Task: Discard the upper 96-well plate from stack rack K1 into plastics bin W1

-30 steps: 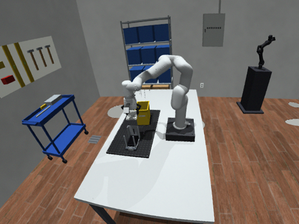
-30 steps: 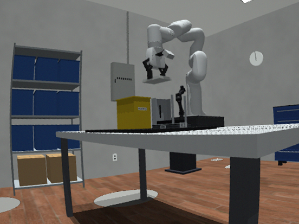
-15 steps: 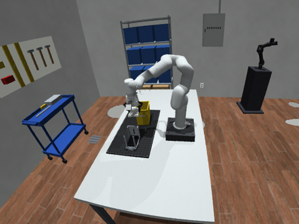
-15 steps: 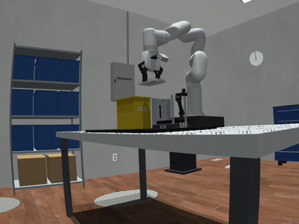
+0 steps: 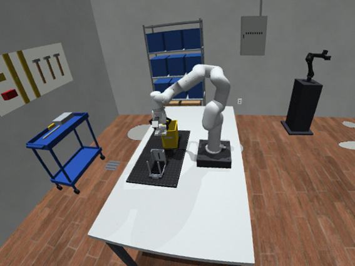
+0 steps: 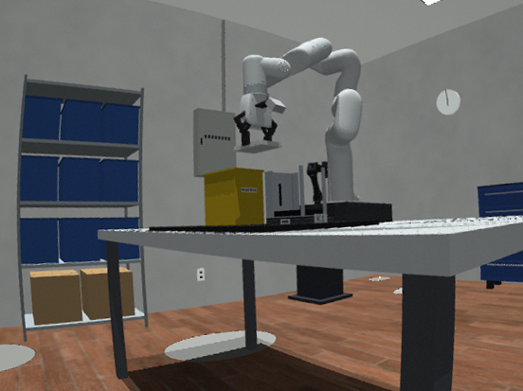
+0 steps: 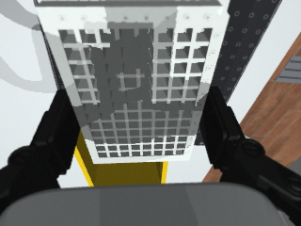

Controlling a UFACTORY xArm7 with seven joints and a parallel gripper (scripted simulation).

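My gripper is now 1 cm past the yellow plastics bin W1, 16 cm to the left of it and 16 cm above it. Also, from my hand: white 96-well plate: 1 cm below.
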